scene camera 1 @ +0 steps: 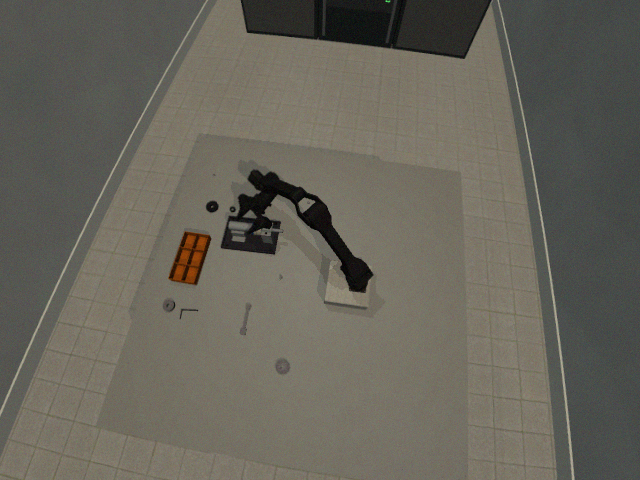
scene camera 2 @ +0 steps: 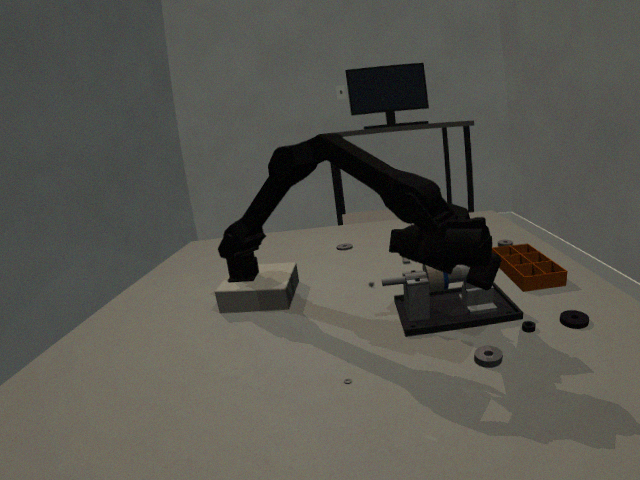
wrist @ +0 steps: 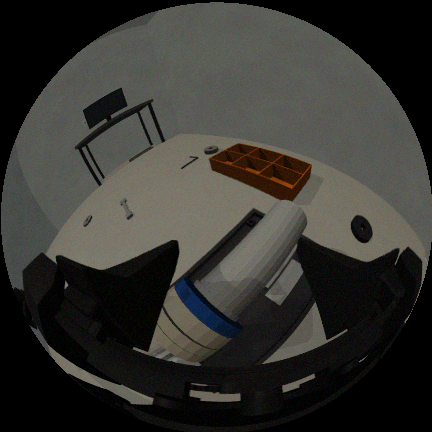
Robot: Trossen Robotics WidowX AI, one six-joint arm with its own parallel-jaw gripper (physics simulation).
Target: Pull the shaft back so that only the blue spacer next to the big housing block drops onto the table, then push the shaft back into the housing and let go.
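Pixels of known places: gripper, between the fingertips: (scene camera 1: pixel 242 227) (wrist: pixel 240 246); arm's base, origin of its link: (scene camera 1: pixel 357 283) (scene camera 2: pixel 243 276).
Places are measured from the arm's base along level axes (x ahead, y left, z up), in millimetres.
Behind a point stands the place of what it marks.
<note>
The fixture stands on a dark base plate (scene camera 1: pixel 263 247) (scene camera 2: pixel 456 316). A pale shaft (scene camera 2: pixel 391 281) {x 339, y -175, z 26 mm} (wrist: pixel 257 250) lies level across it, its thin end passing through a grey support block (scene camera 2: pixel 417 297) {x 384, y -198, z -2 mm}. A blue spacer (scene camera 2: pixel 446 279) {x 441, y -194, z 26 mm} (wrist: pixel 205 310) {x 441, y -174, z 50 mm} rings the shaft, with pale rings beside it in the wrist view. My gripper (scene camera 1: pixel 249 215) (scene camera 2: pixel 463 271) {x 485, y -156, z 39 mm} (wrist: pixel 240 246) {x 485, y -156, z 39 mm} is open. Its two dark fingers stand apart on either side of the shaft's thick end, and I see nothing held between them. The arm hides the far end of the fixture in both scene views.
An orange compartment tray (scene camera 1: pixel 190 257) {x 690, y -24, z -36 mm} (scene camera 2: pixel 528 264) {x 680, y -59, z -23 mm} (wrist: pixel 261 169) {x 690, y -32, z -47 mm} lies beyond the fixture. A dark washer (scene camera 1: pixel 211 206) {x 680, y -276, z -49 mm} (wrist: pixel 360 228) {x 663, y -272, z -45 mm}, a grey washer (scene camera 2: pixel 488 355) {x 477, y -339, z -53 mm}, a wrench (scene camera 1: pixel 245 319) {x 411, y 187, z -51 mm} (wrist: pixel 125 207) {x 412, y 177, z -51 mm} and an L-key (scene camera 1: pixel 188 311) {x 642, y 186, z -53 mm} lie scattered. The arm's pedestal (scene camera 1: pixel 347 297) {x 35, y 59, z 0 mm} (scene camera 2: pixel 258 288) {x 55, y -77, z -3 mm} stands apart.
</note>
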